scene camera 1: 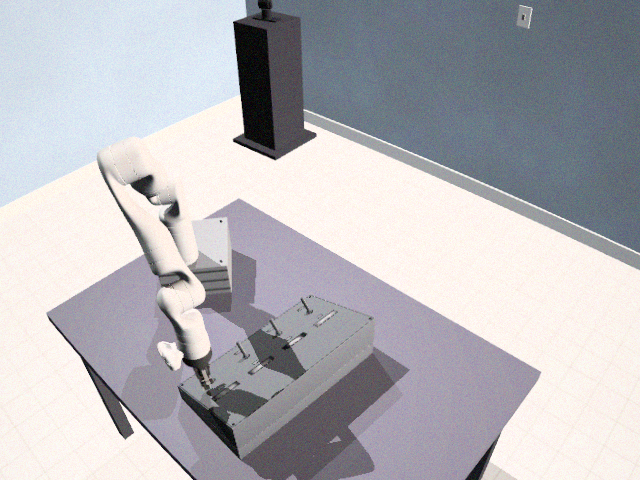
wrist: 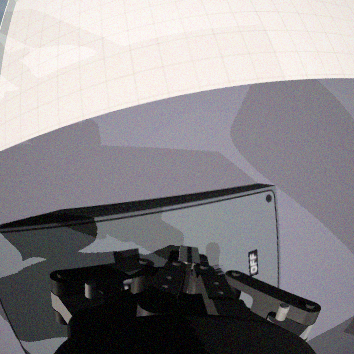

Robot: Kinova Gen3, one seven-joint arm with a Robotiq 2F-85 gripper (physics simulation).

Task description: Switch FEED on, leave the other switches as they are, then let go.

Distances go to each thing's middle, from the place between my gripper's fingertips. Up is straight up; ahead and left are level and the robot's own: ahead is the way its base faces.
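Relative to the switch box (wrist: 237, 228), my gripper is 200 mm to the right of it, 60 mm short of it and 30 mm above it.
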